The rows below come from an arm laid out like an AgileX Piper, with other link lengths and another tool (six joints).
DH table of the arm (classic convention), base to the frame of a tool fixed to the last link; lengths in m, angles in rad. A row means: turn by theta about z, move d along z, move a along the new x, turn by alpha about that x. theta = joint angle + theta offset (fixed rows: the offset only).
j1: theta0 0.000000  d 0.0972  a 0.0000  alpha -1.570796
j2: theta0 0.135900  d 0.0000  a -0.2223  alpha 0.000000
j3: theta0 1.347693  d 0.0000  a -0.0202  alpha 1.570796
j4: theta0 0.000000  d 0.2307  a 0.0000  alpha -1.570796
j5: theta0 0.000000  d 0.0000  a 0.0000  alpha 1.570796
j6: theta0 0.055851  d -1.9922  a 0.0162  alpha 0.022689
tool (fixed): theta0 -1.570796  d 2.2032  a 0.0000  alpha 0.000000
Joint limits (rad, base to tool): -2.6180..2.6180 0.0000..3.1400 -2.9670..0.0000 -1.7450..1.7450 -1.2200..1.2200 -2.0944..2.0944
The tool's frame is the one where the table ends.
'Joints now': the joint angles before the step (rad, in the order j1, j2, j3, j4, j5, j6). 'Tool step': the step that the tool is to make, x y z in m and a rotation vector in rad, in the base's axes. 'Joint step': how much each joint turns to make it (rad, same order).
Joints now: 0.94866, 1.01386, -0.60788, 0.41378, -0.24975, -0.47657
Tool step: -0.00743, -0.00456, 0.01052, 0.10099, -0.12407, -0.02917
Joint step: 0.07893, -0.00569, 0.11097, 0.00410, -0.28362, -0.01044
